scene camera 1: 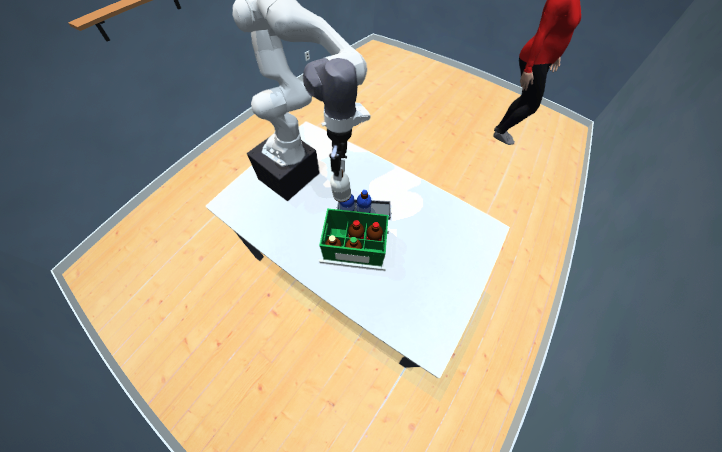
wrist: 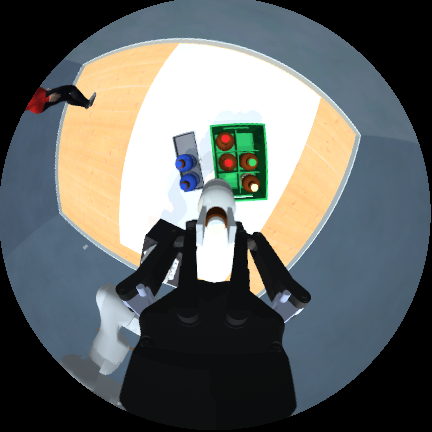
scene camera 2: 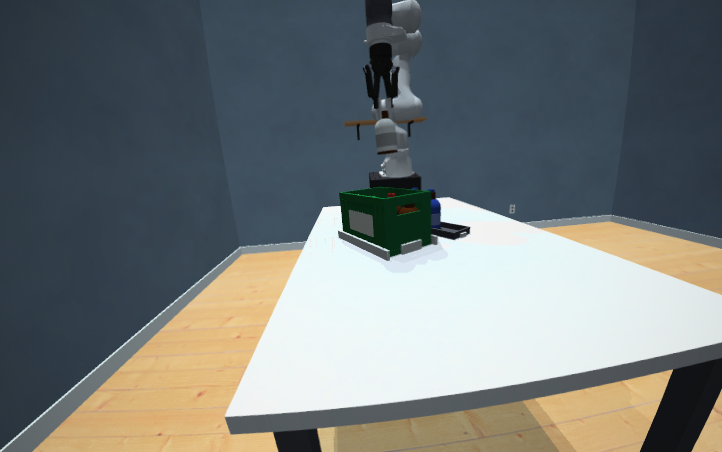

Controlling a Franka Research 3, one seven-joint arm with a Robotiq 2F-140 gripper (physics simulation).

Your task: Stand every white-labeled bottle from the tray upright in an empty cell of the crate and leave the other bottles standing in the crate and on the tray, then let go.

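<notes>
My gripper (scene camera 1: 339, 170) (scene camera 2: 384, 105) (wrist: 216, 214) is shut on the neck of a white-labeled bottle (scene camera 1: 340, 188) (scene camera 2: 386, 135) (wrist: 216, 194). The bottle hangs slightly tilted, well above the table, near the blue-bottle end of the tray (scene camera 1: 382, 207) (scene camera 2: 452, 229) (wrist: 186, 142) in scene camera 1. The green crate (scene camera 1: 376, 257) (scene camera 2: 410, 231) (wrist: 266, 160) holds two red-capped bottles, a green-capped bottle (scene camera 1: 353, 243) (wrist: 248, 161) and a cream-capped bottle (scene camera 1: 332, 241) (wrist: 250, 183). In scene camera 1 its back-left and front-right cells are empty. Two blue bottles stand on the tray.
The white table (scene camera 1: 426, 298) (scene camera 2: 479, 330) carries crate and tray. Low pale strips edge the crate's base. The black robot base (scene camera 1: 287, 178) stands behind the crate in scene camera 2. A person in red (scene camera 1: 554, 37) (wrist: 37, 100) stands beyond the table.
</notes>
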